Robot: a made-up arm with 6 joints.
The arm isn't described. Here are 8 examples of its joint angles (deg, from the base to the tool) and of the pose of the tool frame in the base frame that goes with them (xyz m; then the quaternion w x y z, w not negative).
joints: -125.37 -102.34 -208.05 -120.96 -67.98 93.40
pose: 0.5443 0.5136 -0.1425 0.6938 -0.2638 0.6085 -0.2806
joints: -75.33 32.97 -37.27 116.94 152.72 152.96
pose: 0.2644 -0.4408 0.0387 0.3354 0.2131 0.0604 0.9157
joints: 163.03 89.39 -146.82 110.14 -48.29 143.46
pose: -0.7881 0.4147 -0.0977 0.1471 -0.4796 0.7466 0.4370
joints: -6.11 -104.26 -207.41 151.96 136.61 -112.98
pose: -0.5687 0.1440 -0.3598 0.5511 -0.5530 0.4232 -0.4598
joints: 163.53 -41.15 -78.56 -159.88 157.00 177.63
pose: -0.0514 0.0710 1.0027 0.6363 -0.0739 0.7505 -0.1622
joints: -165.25 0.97 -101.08 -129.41 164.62 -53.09
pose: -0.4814 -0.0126 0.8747 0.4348 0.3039 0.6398 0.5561
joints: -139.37 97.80 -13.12 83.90 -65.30 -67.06
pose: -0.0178 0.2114 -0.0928 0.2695 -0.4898 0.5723 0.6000
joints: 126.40 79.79 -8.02 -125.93 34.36 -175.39
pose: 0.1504 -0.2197 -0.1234 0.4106 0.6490 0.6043 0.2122
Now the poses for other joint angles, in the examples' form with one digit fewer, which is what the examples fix.
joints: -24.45 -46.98 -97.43 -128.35 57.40 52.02
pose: 0.034 -0.066 1.192 0.787 0.143 -0.329 0.502
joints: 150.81 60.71 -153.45 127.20 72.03 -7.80
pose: -0.948 0.439 0.552 0.357 -0.198 -0.408 0.817
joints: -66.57 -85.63 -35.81 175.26 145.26 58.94
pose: -0.028 0.100 0.818 0.726 -0.628 -0.278 -0.040
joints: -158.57 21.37 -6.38 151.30 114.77 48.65
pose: -0.264 -0.193 -0.096 0.609 0.631 -0.045 -0.478
